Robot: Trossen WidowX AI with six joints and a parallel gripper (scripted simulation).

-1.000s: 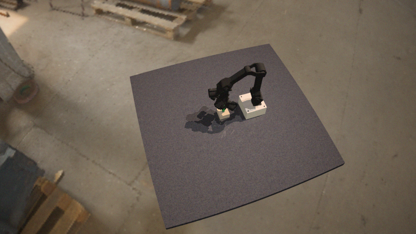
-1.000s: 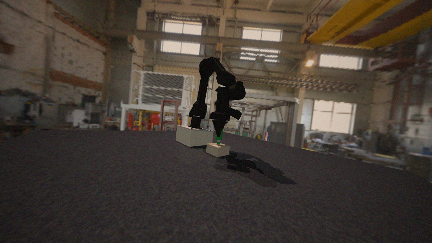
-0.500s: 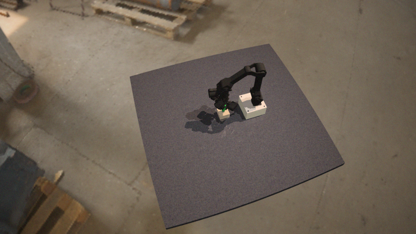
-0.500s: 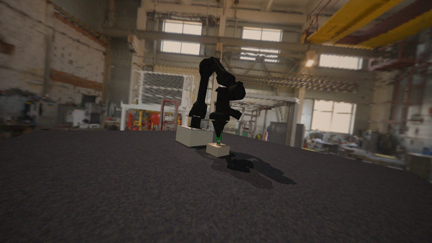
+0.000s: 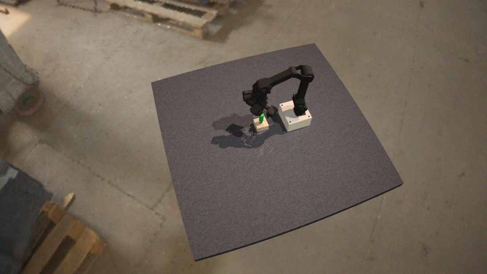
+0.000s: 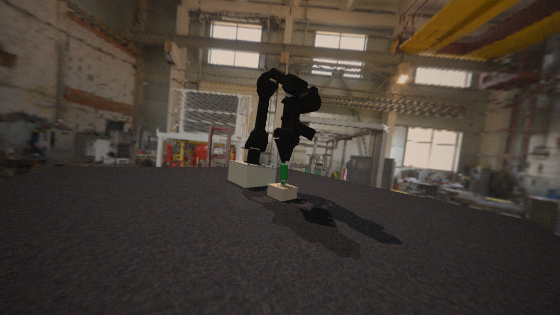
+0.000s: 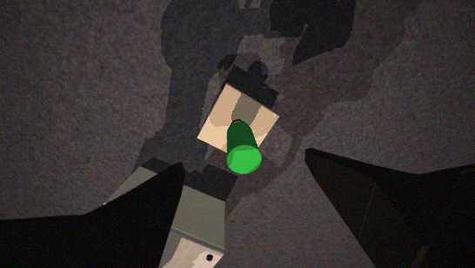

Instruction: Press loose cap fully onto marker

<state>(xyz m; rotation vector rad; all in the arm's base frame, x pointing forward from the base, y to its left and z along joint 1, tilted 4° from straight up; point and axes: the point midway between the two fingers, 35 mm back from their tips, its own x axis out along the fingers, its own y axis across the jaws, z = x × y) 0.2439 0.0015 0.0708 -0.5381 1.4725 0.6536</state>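
The green cap is 30 mm below my gripper tip. From my gripper tip the other things lie so: beige holder block: 100 mm below.
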